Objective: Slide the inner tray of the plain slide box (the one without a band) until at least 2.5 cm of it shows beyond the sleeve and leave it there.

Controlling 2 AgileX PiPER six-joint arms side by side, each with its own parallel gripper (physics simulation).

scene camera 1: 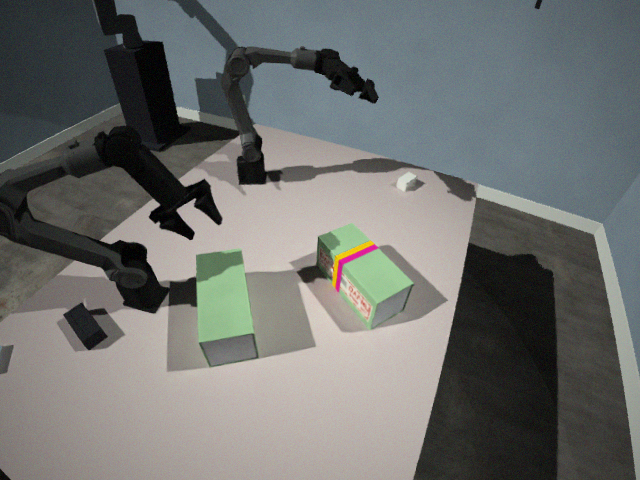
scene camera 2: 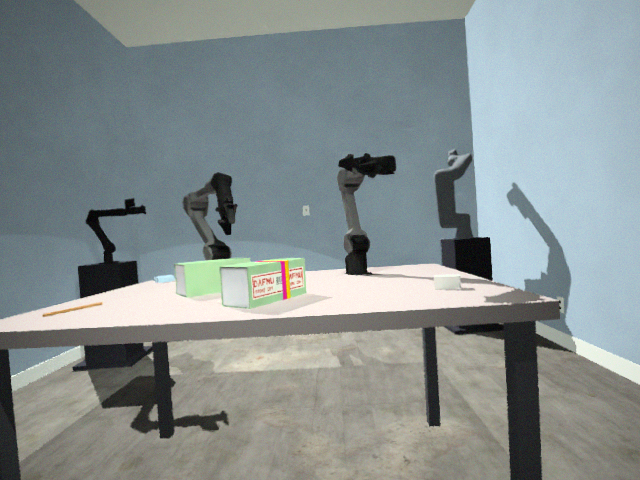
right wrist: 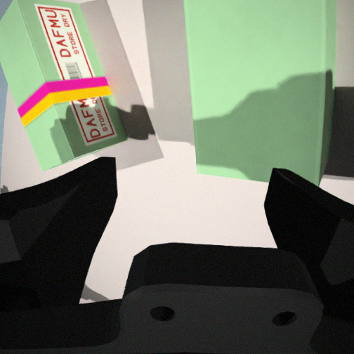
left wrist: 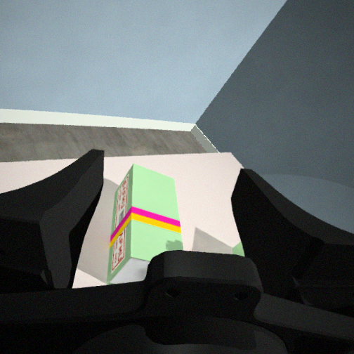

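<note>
The plain green slide box (scene camera 1: 223, 297) (scene camera 2: 201, 276) (right wrist: 260, 65) lies on the table, left of the banded box in scene camera 1. The pale end of its tray (scene camera 1: 230, 349) (scene camera 2: 180, 279) shows level with the sleeve's edge; its far end is hidden. The banded box (scene camera 1: 379, 273) (scene camera 2: 263, 286) (left wrist: 152, 192) (right wrist: 30, 65) has a magenta and yellow band. My right gripper (scene camera 1: 206, 228) (right wrist: 192, 181) is open and empty, above the table behind the plain box's far end. My left gripper (scene camera 1: 364, 95) (left wrist: 171, 175) is open and empty, high above the back of the table.
A white block (scene camera 1: 406, 181) (scene camera 2: 447, 282) lies at the back right in scene camera 1. A dark block (scene camera 1: 85, 326) lies left of the plain box. A light blue item (scene camera 2: 164, 279) and an orange stick (scene camera 2: 72, 309) lie at the left in scene camera 2.
</note>
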